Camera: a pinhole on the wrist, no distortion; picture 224 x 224 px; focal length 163.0 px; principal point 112.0 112.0 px. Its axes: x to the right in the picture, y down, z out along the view. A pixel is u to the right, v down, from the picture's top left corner.
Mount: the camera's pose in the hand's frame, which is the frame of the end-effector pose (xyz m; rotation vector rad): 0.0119 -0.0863 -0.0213 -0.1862 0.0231 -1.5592
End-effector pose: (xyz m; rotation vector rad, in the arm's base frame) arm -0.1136 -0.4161 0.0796 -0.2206 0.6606 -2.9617
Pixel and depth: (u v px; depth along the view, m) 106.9 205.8 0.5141
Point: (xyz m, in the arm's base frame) -0.4097 -0.6329 0.5292
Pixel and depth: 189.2 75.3 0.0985
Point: -0.1116 -0.3408 0.2074
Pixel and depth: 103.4 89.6 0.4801
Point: -0.0495 -0.5971 0.4958
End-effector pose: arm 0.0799 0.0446 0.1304 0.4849 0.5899 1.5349
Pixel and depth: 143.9 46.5 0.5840
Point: 0.5716 -0.0525 0.5114
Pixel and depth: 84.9 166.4 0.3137
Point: 0.2424 0.2200 0.3290
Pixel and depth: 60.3 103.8 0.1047
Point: 0.1616 0.0707 0.1638
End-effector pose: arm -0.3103 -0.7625 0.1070 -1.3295 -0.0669 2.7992
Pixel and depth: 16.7 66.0 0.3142
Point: -0.5075 -0.8993 0.3059
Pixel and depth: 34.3 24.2 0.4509
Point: -0.5409 -0.9552 0.5039
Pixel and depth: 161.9 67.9 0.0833
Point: -0.3604 -0.6610 0.1541
